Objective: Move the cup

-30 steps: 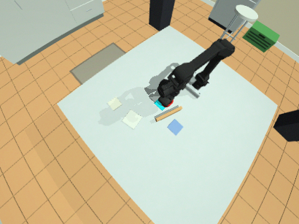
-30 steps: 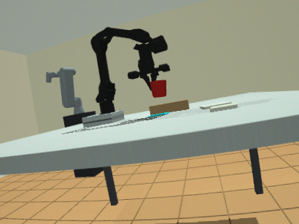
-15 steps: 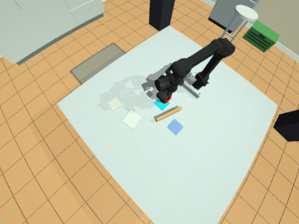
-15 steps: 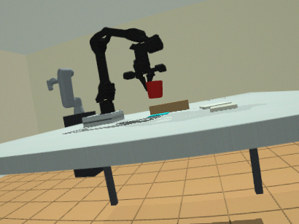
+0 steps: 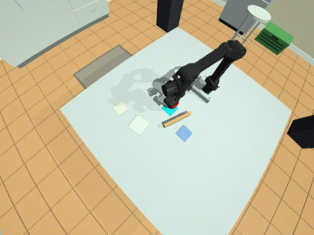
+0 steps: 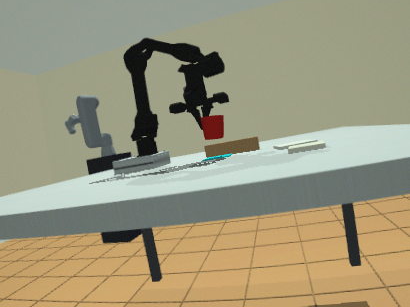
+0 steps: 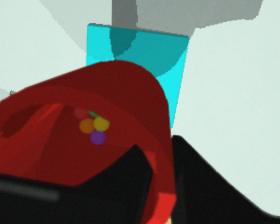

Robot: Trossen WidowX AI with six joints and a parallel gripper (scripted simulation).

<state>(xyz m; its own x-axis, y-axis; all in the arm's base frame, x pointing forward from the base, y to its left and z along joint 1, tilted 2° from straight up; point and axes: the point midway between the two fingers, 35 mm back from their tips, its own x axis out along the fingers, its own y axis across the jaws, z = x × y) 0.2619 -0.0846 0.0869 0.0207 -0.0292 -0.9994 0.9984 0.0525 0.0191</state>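
Now: gripper tip 3 cm short of the bright cyan pad and 10 cm above it. From my gripper tip the other things lie so: red cup 3 cm ahead; then pale blue pad 8 cm ahead, 19 cm to the left, 10 cm below; then wooden block 5 cm ahead, 10 cm to the left, 8 cm below.
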